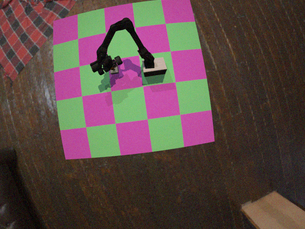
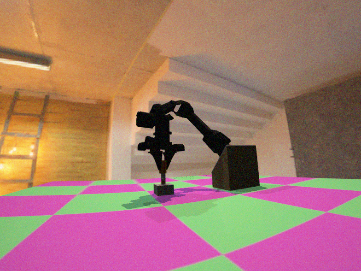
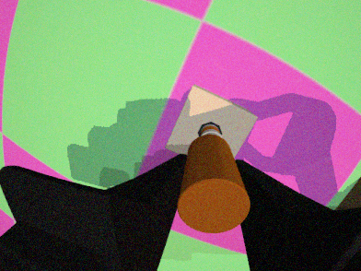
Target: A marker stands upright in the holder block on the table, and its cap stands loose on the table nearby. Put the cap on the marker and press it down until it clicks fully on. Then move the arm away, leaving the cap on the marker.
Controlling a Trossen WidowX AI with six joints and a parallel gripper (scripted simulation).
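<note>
Right now the holder block is 70 mm below my gripper tip. The rest, counted from my gripper tip: orange cap 10 mm above.
</note>
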